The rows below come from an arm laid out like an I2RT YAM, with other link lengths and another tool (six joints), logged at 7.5 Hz.
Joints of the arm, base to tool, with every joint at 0 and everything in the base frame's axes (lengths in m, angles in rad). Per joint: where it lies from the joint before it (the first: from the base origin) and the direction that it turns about. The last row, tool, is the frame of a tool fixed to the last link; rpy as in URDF.
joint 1: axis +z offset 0 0 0.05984
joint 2: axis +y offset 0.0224 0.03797 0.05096
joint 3: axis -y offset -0.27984 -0.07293 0
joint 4: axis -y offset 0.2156 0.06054 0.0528
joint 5: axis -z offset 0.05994 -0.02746 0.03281
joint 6: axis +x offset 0.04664 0 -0.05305
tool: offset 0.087 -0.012 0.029 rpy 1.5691 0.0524 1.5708
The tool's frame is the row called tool.
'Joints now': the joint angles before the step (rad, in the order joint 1, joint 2, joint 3, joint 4, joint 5, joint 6). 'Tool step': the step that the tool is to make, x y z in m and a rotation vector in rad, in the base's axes. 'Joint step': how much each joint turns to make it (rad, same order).
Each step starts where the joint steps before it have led.
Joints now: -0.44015, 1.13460, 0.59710, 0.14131, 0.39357, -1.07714
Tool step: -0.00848, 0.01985, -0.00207, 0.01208, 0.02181, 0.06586
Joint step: 0.03870, -0.07940, -0.02140, -0.07932, -0.02578, -0.00948
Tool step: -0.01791, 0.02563, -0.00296, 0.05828, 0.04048, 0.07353
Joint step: 0.04692, -0.11882, 0.00434, -0.19086, -0.04107, 0.02517
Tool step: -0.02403, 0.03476, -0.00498, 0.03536, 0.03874, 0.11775
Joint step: 0.09499, -0.15725, -0.01056, -0.19687, -0.03061, 0.00846
